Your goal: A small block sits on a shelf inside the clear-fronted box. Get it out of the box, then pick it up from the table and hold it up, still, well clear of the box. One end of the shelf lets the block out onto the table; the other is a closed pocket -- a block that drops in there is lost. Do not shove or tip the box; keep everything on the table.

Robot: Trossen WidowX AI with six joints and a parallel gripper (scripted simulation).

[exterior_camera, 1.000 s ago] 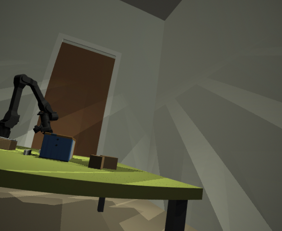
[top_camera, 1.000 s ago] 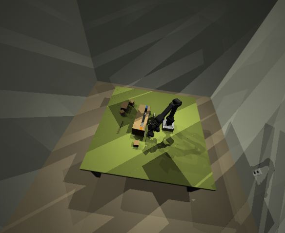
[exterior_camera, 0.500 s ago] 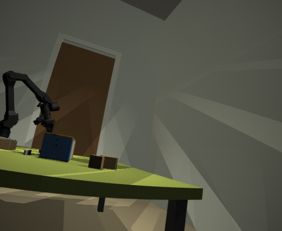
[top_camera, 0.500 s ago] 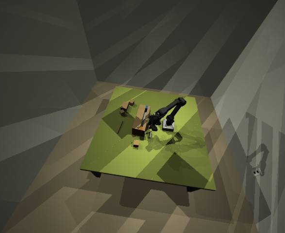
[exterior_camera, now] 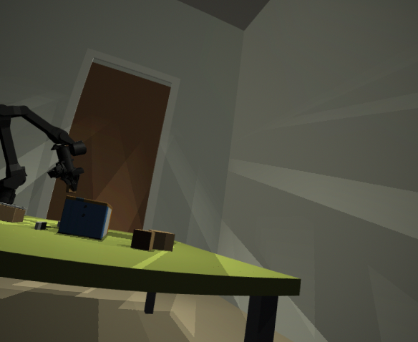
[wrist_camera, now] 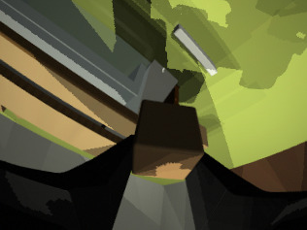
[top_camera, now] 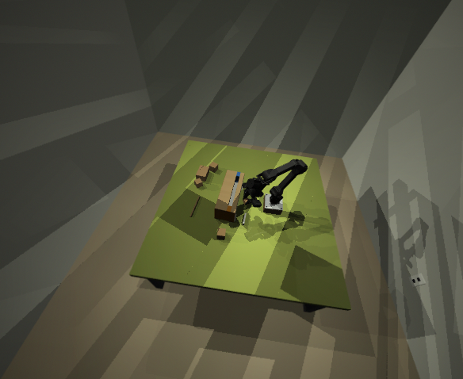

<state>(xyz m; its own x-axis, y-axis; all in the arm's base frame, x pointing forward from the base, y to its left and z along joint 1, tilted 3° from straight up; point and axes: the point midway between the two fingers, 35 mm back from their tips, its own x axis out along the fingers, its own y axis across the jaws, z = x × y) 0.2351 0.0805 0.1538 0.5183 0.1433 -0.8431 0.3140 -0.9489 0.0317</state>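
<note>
My gripper tip is 1 cm past the brown block and 1 cm below it. The rest, counted from my gripper tip: clear-fronted box 4 cm ahead, 14 cm to the right, 11 cm below; then thin stick 34 cm ahead, 9 cm to the right, 17 cm below.
</note>
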